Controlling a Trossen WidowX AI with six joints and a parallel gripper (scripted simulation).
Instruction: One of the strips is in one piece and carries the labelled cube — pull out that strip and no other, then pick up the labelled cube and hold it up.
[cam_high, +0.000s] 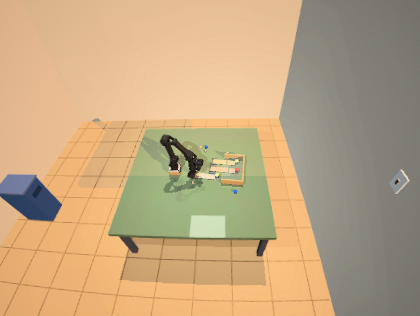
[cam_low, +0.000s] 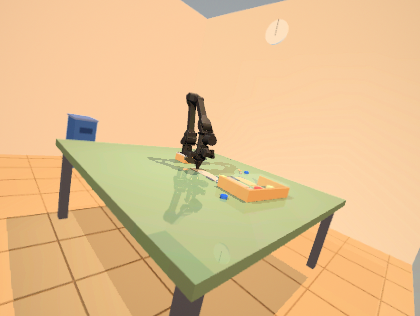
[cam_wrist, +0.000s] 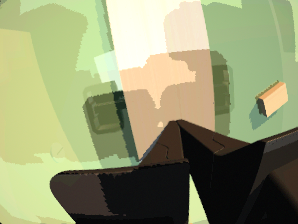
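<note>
The cream strip lies 100 mm ahead of my gripper tip and 10 mm to the right of it. The rest, counted from my gripper tip: tan piece (320 mm ahead, 290 mm to the left).
</note>
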